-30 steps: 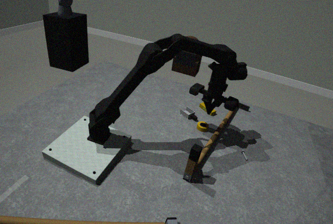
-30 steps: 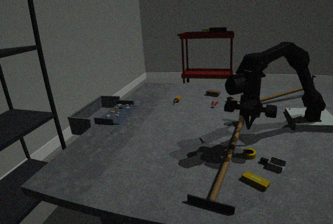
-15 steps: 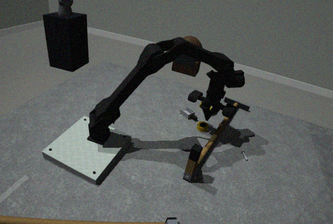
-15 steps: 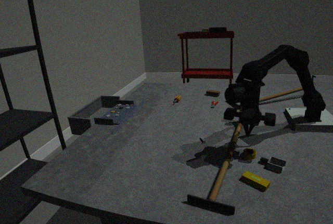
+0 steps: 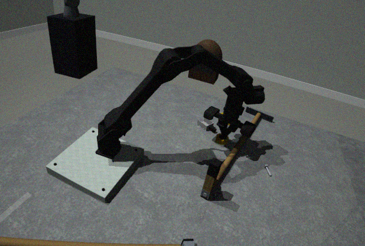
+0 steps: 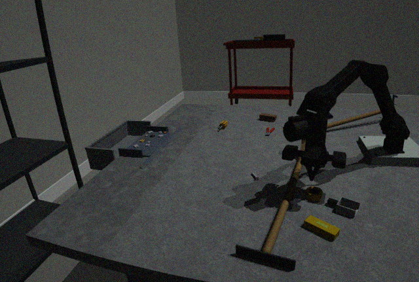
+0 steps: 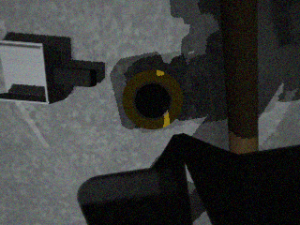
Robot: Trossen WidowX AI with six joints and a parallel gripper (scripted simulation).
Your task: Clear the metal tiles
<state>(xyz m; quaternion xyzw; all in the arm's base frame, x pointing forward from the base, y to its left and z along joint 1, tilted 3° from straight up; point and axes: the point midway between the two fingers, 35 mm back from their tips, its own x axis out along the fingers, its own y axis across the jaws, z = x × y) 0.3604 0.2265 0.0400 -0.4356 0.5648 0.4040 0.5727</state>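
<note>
The yellow tape roll lies 3 cm to the left of my gripper tip, 3 cm below it and 1 cm behind it. Also, from my gripper tip: long scraper (6 cm ahead, 3 cm above, 1 cm to the left); yellow level (18 cm to the left, 2 cm below, 1 cm behind); grey clamp (9 cm to the left, 7 cm behind, 3 cm below).
</note>
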